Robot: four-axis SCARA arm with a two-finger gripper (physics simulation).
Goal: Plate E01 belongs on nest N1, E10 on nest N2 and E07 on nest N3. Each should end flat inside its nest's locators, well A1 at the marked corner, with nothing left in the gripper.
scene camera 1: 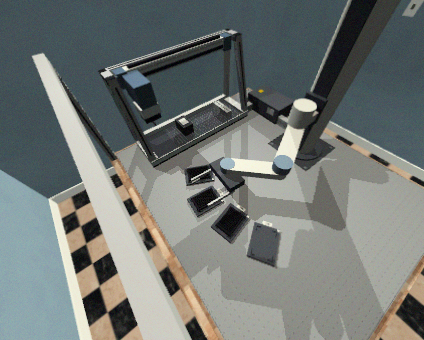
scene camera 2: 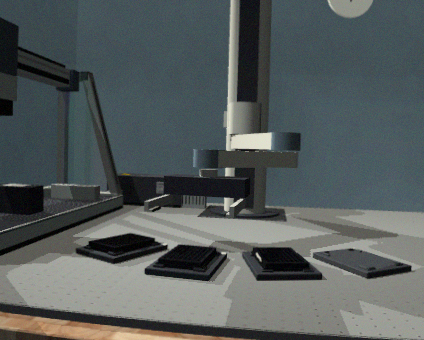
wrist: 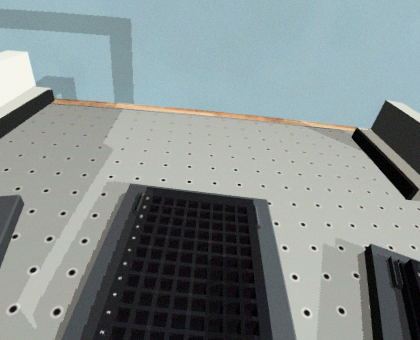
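Observation:
My gripper is open and empty, raised above the second nest from the left in the second scene view. Plate E07 lies there, looking flat, on its dark nest, between locators. A black plate sits on the third nest. Another black plate sits on the leftmost nest. Which of these two is E01 or E10 is not readable, nor are the nest numbers. Well A1 and the marked corners are not clear.
A bare grey nest lies at the right end of the row. A gantry frame with a dark deck stands behind the nests, carrying a small block. A dark box stands near the arm's column.

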